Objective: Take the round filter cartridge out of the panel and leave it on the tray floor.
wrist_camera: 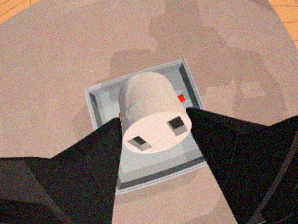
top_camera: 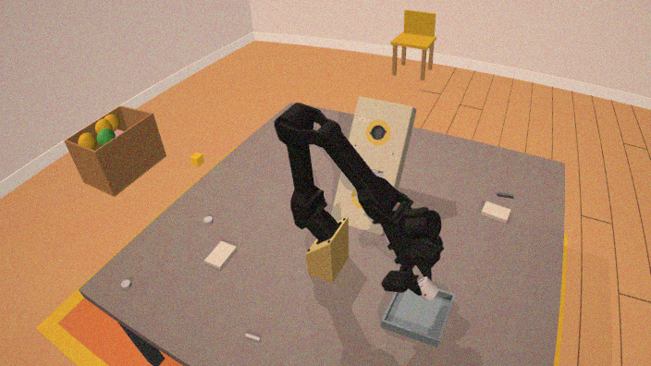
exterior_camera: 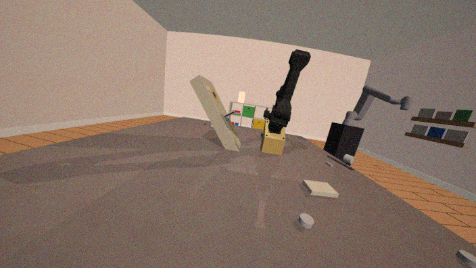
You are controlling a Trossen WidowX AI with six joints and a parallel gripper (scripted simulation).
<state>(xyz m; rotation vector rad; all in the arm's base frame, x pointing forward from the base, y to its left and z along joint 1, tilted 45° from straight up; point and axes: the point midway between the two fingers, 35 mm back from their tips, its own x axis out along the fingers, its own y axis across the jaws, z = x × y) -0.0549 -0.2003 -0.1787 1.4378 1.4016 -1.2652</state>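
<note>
My gripper tip is 110 mm above the grey tray. Round my gripper tip: service panel (370 mm ahead, 290 mm to the left, 50 mm above); then dark pin (580 mm ahead, 140 mm to the right, 110 mm below); then round filter cartridge (right at my gripper tip).
</note>
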